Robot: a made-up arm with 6 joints. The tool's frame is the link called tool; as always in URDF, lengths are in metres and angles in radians.
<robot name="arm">
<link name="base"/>
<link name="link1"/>
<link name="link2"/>
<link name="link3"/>
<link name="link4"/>
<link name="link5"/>
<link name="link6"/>
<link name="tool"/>
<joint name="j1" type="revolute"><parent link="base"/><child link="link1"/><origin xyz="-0.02 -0.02 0.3"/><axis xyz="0 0 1"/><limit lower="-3.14" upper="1.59" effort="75" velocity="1.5"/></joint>
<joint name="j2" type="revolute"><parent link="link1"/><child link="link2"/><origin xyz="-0.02 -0.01 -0.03"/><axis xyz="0 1 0"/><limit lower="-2.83" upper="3.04" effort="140" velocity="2.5"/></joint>
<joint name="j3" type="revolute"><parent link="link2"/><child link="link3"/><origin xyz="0 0 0.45"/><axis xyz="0 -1 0"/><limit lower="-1.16" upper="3.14" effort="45" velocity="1.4"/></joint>
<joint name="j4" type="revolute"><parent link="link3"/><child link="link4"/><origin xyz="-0.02 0.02 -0.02"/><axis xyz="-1 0 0"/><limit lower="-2.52" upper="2.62" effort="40" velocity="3.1"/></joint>
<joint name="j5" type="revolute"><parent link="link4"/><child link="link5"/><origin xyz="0.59 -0.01 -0.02"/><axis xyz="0 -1 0"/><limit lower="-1.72" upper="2.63" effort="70" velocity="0.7"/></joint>
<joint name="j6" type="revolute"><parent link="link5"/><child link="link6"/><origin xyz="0.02 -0.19 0.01"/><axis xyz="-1 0 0"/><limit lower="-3.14" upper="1.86" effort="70" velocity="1.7"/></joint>
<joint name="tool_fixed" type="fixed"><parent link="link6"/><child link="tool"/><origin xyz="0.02 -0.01 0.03" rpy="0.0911 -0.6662 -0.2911"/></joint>
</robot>
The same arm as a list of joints. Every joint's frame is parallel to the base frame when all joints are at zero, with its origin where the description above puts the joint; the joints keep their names.
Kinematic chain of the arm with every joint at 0, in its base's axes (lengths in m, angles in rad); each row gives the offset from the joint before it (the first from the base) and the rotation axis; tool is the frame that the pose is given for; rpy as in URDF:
j1: xyz -0.02 -0.02 0.3 axis +z
j2: xyz -0.02 -0.01 -0.03 axis +y
j3: xyz 0 0 0.45 axis -y
j4: xyz -0.02 0.02 -0.02 axis -x
j5: xyz 0.59 -0.01 -0.02 axis -y
j6: xyz 0.02 -0.19 0.01 axis -x
tool: xyz 0.02 -0.01 0.03 rpy 0.0911 -0.6662 -0.2911
Joint limits (rad, base to tool): -3.14..1.59 -2.83..3.04 -1.16..3.14 -2.52..2.62 -1.72..2.63 -3.14..1.86

